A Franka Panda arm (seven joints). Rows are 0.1 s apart.
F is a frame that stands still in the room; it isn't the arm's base.
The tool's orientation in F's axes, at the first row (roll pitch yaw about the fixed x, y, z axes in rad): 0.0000, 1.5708, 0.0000
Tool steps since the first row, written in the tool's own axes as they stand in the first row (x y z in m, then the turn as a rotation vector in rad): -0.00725, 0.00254, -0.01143, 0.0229, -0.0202, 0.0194; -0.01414, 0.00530, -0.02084, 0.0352, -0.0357, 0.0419; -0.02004, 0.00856, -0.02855, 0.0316, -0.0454, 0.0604; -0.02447, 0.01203, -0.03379, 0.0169, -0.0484, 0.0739; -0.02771, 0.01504, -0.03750, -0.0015, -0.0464, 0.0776; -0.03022, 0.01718, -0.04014, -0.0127, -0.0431, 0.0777; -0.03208, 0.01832, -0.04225, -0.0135, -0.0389, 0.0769; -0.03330, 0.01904, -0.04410, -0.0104, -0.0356, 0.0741
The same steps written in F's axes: -0.01143, 0.00254, 0.00725, 0.0194, -0.0202, -0.0229; -0.02084, 0.00530, 0.01414, 0.0419, -0.0357, -0.0352; -0.02855, 0.00856, 0.02004, 0.0604, -0.0454, -0.0316; -0.03379, 0.01203, 0.02447, 0.0739, -0.0484, -0.0169; -0.03750, 0.01504, 0.02771, 0.0776, -0.0464, 0.0015; -0.04014, 0.01718, 0.03022, 0.0777, -0.0431, 0.0127; -0.04225, 0.01832, 0.03208, 0.0769, -0.0389, 0.0135; -0.04410, 0.01904, 0.03330, 0.0741, -0.0356, 0.0104
